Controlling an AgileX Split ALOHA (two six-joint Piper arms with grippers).
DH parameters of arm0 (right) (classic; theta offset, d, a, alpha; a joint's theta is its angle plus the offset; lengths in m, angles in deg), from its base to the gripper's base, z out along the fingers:
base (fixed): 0 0 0 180
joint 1: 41.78 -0.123 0 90
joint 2: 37.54 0 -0.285 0
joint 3: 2.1 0 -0.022 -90
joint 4: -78.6 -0.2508 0 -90
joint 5: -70.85 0 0.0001 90
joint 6: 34.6 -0.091 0 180
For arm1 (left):
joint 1: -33.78 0.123 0 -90
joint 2: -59.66 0 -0.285 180
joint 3: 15.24 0 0.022 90
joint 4: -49.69 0.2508 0 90
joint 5: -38.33 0 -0.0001 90
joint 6: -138.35 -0.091 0 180
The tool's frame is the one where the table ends.
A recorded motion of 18 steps. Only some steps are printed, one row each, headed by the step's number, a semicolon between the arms.
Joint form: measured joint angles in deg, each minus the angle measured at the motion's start. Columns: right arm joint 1, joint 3, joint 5, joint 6, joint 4, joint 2; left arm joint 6, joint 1, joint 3, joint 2, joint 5, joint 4.
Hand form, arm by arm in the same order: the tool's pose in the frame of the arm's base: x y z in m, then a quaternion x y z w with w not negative. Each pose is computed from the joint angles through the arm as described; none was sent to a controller.
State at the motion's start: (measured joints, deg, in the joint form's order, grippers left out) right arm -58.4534 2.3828 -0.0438 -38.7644 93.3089 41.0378; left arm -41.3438 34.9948 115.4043 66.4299 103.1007 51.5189
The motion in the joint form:
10: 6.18 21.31 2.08 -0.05 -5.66 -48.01; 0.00 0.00 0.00 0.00 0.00 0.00
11: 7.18 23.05 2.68 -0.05 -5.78 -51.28; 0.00 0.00 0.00 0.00 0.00 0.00
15: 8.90 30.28 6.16 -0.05 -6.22 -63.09; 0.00 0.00 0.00 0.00 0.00 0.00
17: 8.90 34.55 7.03 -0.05 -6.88 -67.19; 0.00 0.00 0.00 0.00 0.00 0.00
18: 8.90 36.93 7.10 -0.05 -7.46 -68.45; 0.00 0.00 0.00 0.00 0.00 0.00
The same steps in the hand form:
10: 0.0270 -0.0086 0.3736 -0.03992 0.88409 -0.01903 0.46523; -0.0091 0.0024 0.2679 -0.01275 0.86971 0.01982 0.49301
11: 0.0167 -0.0105 0.3673 -0.03130 0.87582 -0.02003 0.48120; -0.0091 0.0024 0.2679 -0.01275 0.86971 0.01982 0.49301
15: -0.0123 -0.0139 0.3386 -0.01679 0.84089 -0.01706 0.54068; -0.0091 0.0024 0.2679 -0.01275 0.86971 0.01982 0.49301
17: -0.0160 -0.0134 0.3191 -0.01804 0.83790 -0.01090 0.54541; -0.0091 0.0024 0.2679 -0.01275 0.86971 0.01982 0.49301
18: -0.0145 -0.0124 0.3078 -0.01944 0.84307 -0.00677 0.53741; -0.0091 0.0024 0.2679 -0.01275 0.86971 0.01982 0.49301

